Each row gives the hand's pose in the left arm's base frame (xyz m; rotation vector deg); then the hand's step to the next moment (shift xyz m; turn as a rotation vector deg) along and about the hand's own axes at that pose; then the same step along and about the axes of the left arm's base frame.
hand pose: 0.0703 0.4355 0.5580 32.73 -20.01 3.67
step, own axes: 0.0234 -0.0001 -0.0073 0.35 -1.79 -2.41
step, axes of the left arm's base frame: 0.0242 0.0030 0.0022 1.34 -0.22 -2.70
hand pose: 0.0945 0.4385 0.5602 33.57 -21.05 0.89
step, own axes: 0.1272 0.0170 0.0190 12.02 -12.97 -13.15
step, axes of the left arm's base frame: 0.1106 -0.0075 0.0674 17.16 -4.76 -12.98
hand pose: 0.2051 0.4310 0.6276 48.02 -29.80 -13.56
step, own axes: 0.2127 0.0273 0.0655 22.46 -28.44 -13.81
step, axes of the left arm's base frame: 0.1463 -0.1091 0.1302 26.42 -18.58 -21.47
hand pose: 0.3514 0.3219 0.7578 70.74 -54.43 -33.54
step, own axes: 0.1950 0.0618 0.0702 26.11 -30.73 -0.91
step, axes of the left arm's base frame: 0.0323 -0.1788 0.1174 17.52 -28.84 -22.09
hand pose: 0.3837 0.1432 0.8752 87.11 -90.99 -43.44
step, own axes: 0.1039 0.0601 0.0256 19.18 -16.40 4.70
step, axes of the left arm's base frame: -0.0492 -0.0994 0.0526 5.09 -21.11 -13.69
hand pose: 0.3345 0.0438 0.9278 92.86 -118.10 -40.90
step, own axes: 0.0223 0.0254 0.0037 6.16 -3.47 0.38
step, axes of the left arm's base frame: -0.0266 -0.0164 0.0133 0.97 -6.59 -2.39
